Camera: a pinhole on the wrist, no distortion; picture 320 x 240 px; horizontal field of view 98.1 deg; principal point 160.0 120.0 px. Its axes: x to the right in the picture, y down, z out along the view. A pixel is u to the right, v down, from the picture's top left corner.
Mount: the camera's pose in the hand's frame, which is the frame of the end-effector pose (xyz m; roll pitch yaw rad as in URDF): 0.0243 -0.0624 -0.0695 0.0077 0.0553 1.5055
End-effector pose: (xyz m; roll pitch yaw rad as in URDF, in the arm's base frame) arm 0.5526 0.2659 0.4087 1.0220 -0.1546 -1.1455
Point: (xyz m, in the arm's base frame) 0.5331 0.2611 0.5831
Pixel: 300 132
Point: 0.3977 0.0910 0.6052
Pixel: 196 84
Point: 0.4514 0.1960 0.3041
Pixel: 37 137
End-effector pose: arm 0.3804 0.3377 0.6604 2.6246 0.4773 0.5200
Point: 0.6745 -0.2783 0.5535
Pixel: 305 136
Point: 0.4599 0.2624 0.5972
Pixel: 266 101
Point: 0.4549 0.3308 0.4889
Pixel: 184 48
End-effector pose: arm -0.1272 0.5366 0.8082 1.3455 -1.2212 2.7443
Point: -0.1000 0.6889 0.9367
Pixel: 182 55
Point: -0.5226 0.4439 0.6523
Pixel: behind the camera
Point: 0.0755 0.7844 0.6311
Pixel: 154 204
